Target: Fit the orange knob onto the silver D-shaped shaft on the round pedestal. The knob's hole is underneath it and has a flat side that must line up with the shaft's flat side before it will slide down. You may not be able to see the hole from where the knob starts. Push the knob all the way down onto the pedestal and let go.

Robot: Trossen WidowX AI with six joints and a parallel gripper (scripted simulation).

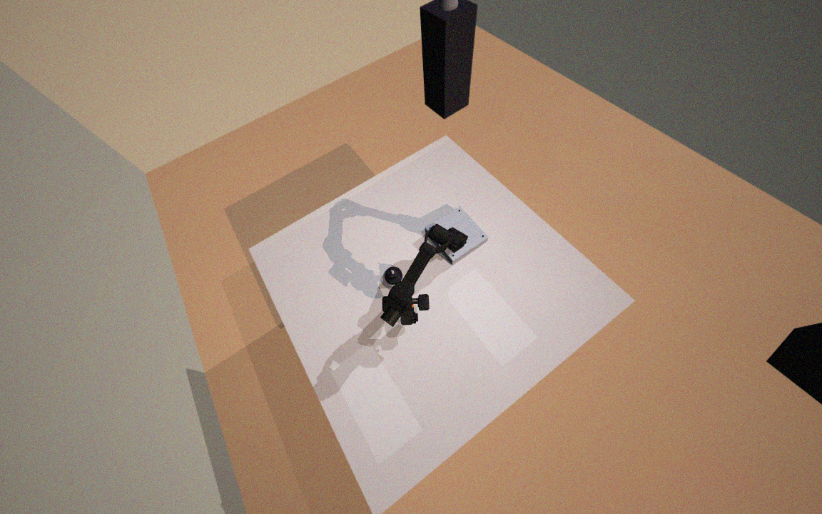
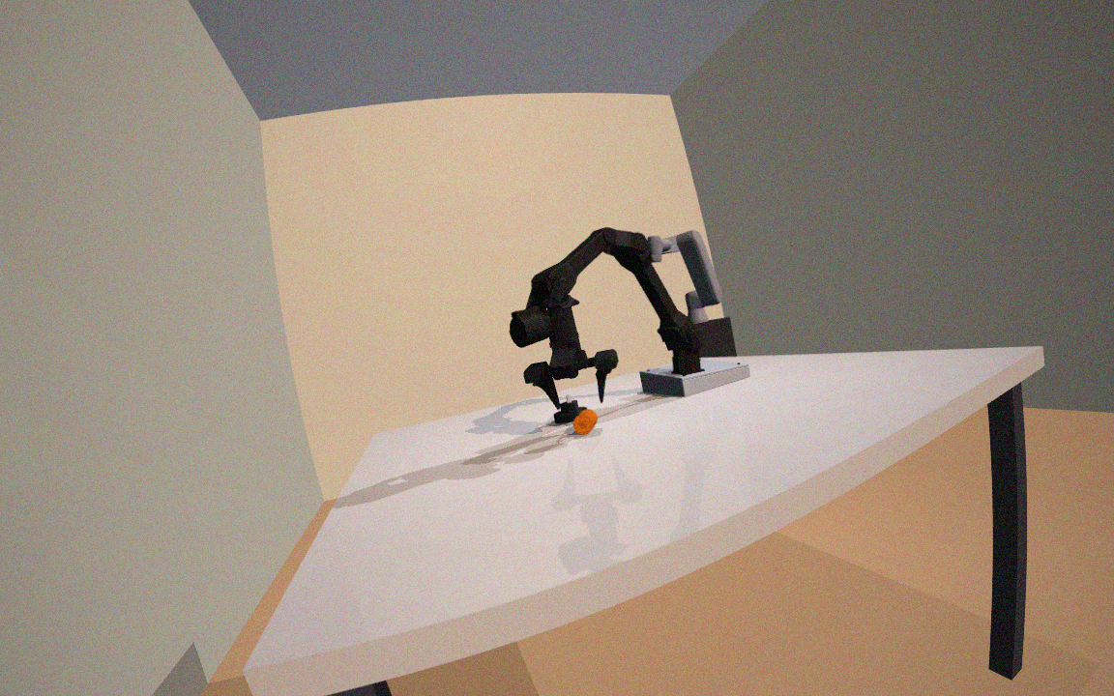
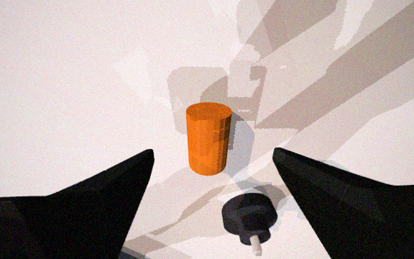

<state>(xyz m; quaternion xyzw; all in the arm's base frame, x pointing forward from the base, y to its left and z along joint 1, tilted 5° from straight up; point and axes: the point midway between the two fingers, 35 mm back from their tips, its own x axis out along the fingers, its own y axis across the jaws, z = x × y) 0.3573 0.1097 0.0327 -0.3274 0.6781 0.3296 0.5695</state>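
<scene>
My gripper tip is now 4 cm above the orange knob. Also, from my gripper tip: dark round pedestal: 4 cm behind, 17 cm to the right, 3 cm below.
</scene>
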